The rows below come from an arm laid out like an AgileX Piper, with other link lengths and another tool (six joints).
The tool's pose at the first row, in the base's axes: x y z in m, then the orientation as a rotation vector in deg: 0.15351, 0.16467, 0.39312, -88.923, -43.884, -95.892
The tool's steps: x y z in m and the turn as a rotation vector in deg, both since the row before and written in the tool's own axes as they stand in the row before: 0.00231, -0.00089, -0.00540, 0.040, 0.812, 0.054; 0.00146, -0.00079, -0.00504, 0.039, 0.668, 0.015; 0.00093, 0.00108, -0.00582, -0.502, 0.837, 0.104; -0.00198, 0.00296, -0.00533, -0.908, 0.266, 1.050; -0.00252, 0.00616, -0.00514, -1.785, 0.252, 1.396; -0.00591, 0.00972, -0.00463, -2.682, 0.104, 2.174; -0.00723, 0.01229, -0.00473, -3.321, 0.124, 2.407
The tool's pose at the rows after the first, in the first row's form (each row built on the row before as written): 0.14967, 0.16051, 0.39492, -88.133, -43.444, -96.359; 0.14613, 0.15667, 0.39583, -87.474, -43.112, -96.757; 0.14370, 0.15120, 0.39597, -87.033, -42.213, -97.527; 0.14315, 0.14548, 0.39312, -87.527, -40.476, -97.471; 0.14520, 0.13819, 0.38946, -88.655, -37.777, -97.649; 0.15013, 0.12977, 0.38201, -90.563, -33.767, -97.616; 0.15631, 0.11992, 0.37250, -92.833, -29.011, -97.685
